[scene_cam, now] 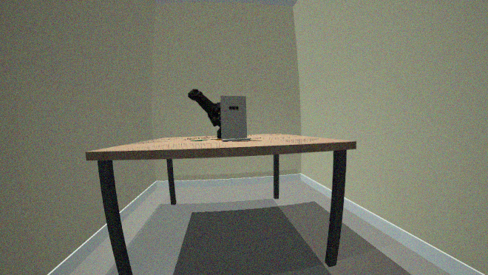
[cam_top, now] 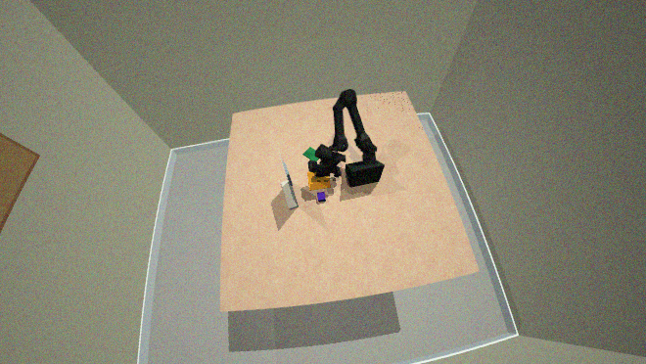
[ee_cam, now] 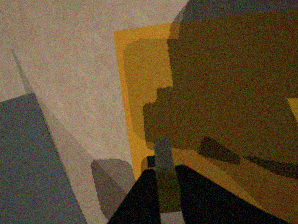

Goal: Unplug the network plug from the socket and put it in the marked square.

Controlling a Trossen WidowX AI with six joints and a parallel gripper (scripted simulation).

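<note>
Now: the orange marked square 4 cm below my gripper tip and 1 cm behind it. The rest, counted from my gripper tip: upright grey panel: 15 cm ahead, 9 cm above, 6 cm to the left; yellow plug: right at my gripper tip.
</note>
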